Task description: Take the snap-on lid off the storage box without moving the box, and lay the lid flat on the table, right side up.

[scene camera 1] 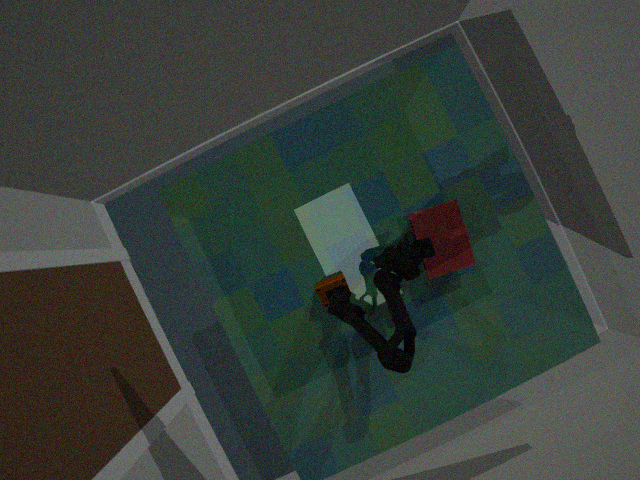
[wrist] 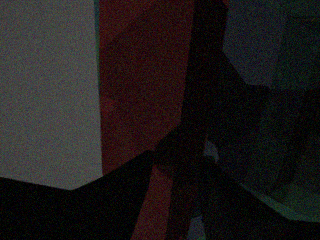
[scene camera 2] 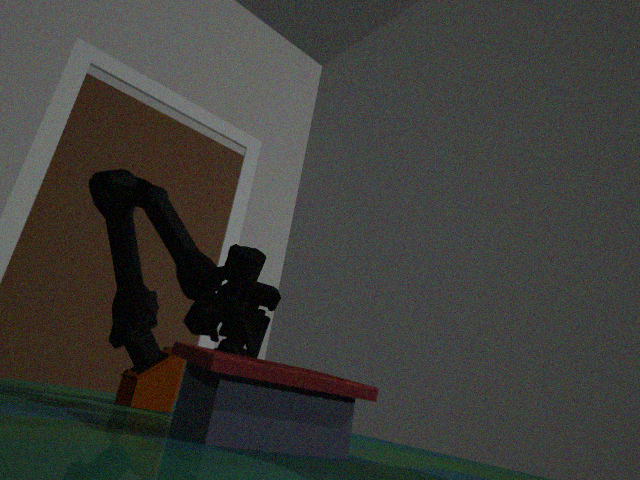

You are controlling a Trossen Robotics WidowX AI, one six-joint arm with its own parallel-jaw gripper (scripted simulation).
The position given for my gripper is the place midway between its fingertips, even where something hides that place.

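Observation:
Red lid at (scene camera 2: pixel 214 360), and at (scene camera 1: pixel 443 223). My gripper (scene camera 2: pixel 249 365), also (wrist: pixel 176 160).

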